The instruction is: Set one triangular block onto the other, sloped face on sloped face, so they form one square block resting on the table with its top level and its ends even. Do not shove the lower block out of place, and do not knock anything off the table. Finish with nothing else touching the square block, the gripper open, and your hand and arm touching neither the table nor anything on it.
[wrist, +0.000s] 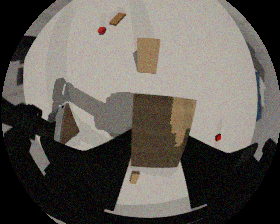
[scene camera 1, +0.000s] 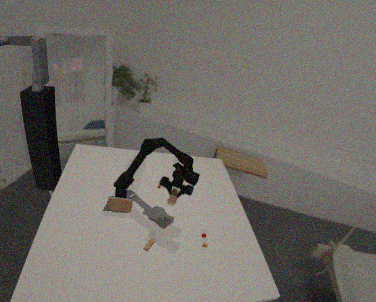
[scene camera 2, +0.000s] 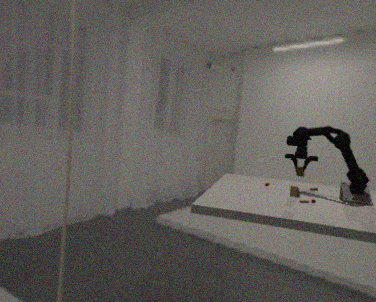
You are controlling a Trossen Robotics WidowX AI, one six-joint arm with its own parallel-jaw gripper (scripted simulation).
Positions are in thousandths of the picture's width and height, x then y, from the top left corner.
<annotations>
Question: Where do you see a triangular block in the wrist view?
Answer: At 577, 560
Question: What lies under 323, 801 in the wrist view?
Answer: My gripper.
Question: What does my gripper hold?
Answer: A triangular block.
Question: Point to a triangular block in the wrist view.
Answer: At 530, 221
</annotations>
